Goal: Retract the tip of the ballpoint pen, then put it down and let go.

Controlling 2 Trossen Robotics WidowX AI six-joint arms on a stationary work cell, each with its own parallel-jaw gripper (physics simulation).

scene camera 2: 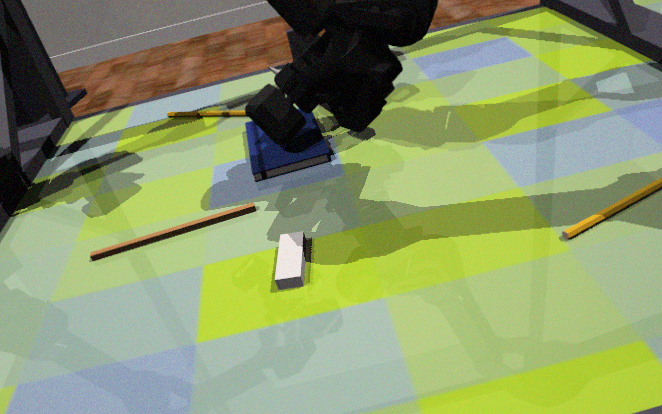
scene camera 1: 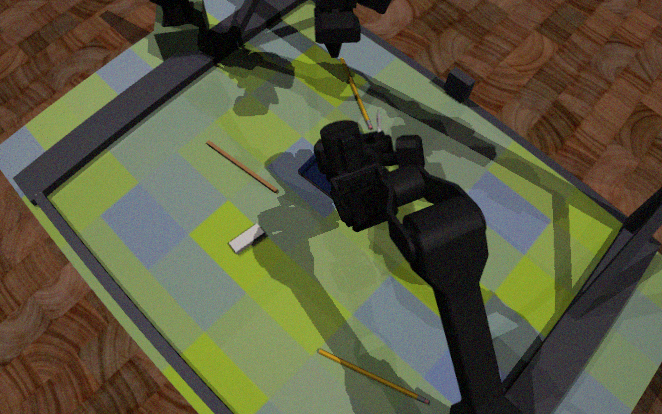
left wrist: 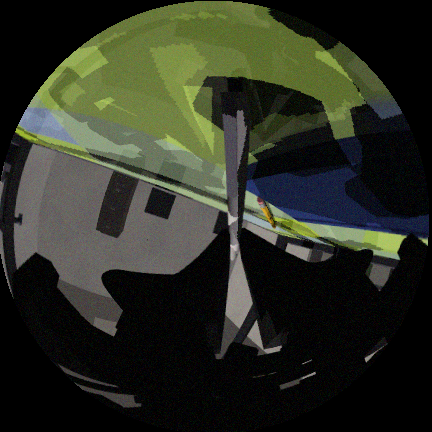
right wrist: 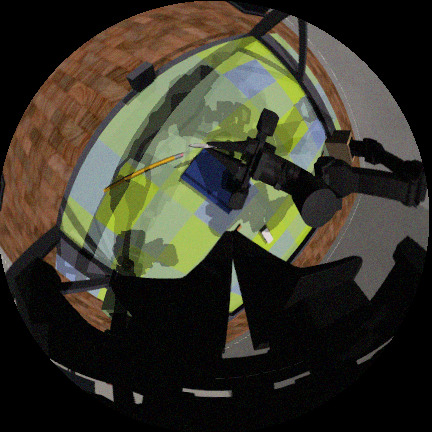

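Seen in the pictures: left gripper, fingertip midpoint: (scene camera 2: 293,85) (scene camera 1: 380,133) (left wrist: 233,233) (right wrist: 205,145); right gripper, fingertip midpoint: (scene camera 1: 334,56) (right wrist: 230,236); left arm's base, link origin: (right wrist: 351,146); right arm's base, link origin: (scene camera 1: 178,14) (right wrist: 122,318).
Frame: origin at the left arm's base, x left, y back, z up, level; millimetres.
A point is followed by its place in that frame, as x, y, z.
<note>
The grey ballpoint pen (left wrist: 233,170) @[-308, -404, -81] is held at my left gripper's fingertips. A thin light end of the pen (scene camera 1: 379,119) @[-361, -454, -42] (scene camera 2: 273,69) @[-366, -462, -39] (right wrist: 197,146) @[-359, -457, -43] sticks out beyond the fingers. Whether its writing tip is out is too small to tell. My left gripper (scene camera 1: 378,135) @[-349, -441, -60] (left wrist: 233,233) @[-349, -441, -60] (right wrist: 205,145) @[-349, -441, -60] is shut on the pen, above the mat beside the blue book. My right gripper (scene camera 1: 334,53) @[-313, -524, 113] (right wrist: 230,236) @[-313, -524, 113] is shut and empty, apart from the pen, near the far end of a yellow pencil in scene camera 1. It does not show in scene camera 2.
The blue book (scene camera 1: 312,172) @[-218, -492, -92] (scene camera 2: 290,156) @[-220, -469, -92] (left wrist: 305,192) @[-304, -448, -92] (right wrist: 206,175) @[-303, -480, -92] lies partly under the left arm. Yellow pencils (scene camera 1: 357,95) @[-413, -545, -97] (scene camera 1: 370,374) @[-9, -184, -97] (scene camera 2: 612,211) @[5, -221, -99] (right wrist: 145,171) @[-410, -547, -98], a brown stick (scene camera 1: 242,167) @[-143, -599, -98] (scene camera 2: 172,233) @[-141, -607, -100] and a white eraser (scene camera 1: 245,239) @[-44, -490, -93] (scene camera 2: 290,257) @[-43, -491, -92] (right wrist: 267,235) @[-48, -491, -92] lie on the patterned mat.
</note>
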